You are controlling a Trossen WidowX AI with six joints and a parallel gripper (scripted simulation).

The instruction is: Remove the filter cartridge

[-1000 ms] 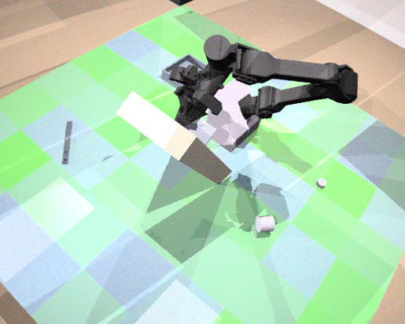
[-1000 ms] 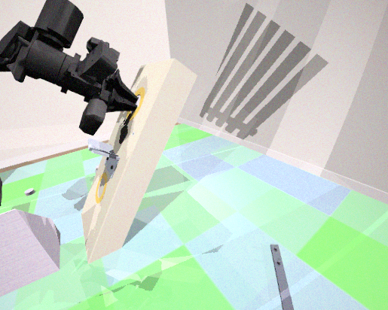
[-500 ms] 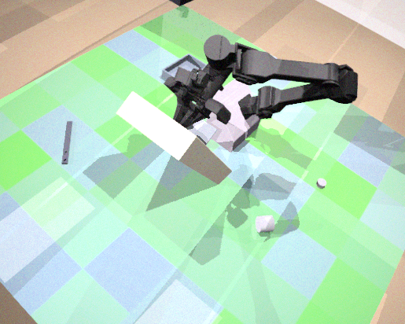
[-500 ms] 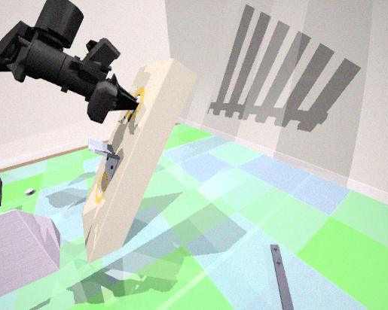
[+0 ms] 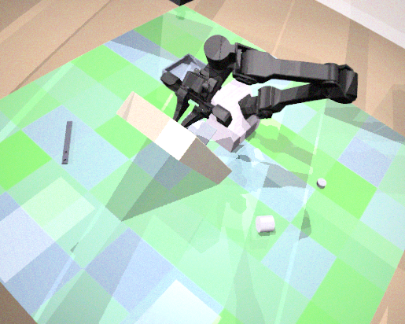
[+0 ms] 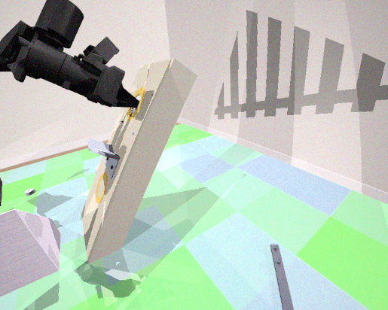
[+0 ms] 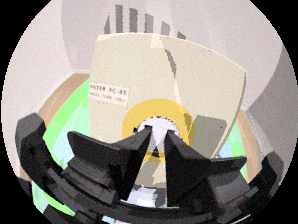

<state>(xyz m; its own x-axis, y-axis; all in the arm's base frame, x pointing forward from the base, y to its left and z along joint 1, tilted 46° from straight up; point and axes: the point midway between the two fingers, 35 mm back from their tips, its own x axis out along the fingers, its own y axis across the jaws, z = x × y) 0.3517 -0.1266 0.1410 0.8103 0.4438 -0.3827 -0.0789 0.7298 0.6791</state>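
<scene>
Now: gripper tip 100 mm past the grey bracket and 90 mm above it. Also, from my gripper tip: round white filter cartridge: 10 mm ahead, 10 mm below; then grey-blue tray: 430 mm behind, 300 mm to the right, 270 mm below.
</scene>
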